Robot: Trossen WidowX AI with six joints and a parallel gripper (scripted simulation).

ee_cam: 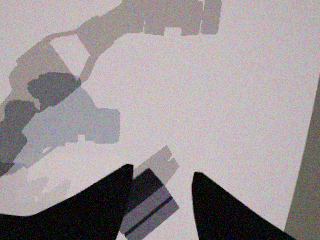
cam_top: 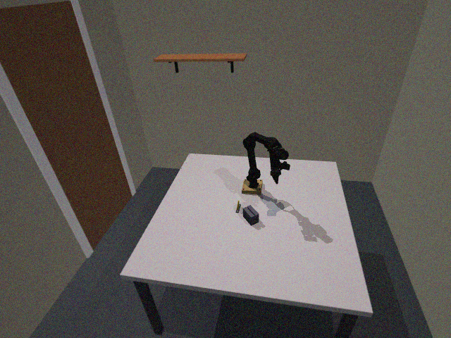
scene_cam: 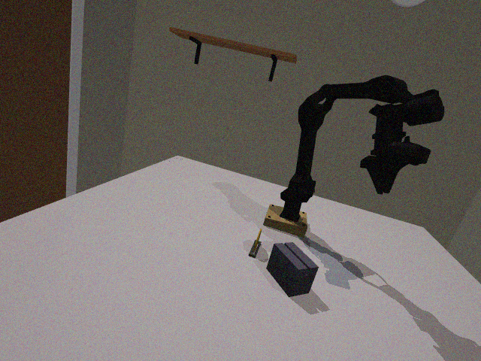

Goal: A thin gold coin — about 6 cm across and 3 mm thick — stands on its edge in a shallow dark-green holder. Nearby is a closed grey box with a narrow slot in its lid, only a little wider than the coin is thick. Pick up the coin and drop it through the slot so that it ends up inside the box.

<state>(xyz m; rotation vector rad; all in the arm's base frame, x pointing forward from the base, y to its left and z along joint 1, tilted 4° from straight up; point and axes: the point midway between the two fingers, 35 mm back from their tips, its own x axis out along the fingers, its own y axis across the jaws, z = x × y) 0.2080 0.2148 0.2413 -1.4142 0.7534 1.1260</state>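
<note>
My gripper tip is now 250 mm to the left of the gold coin, 230 mm above it and 20 mm short of it.
</note>
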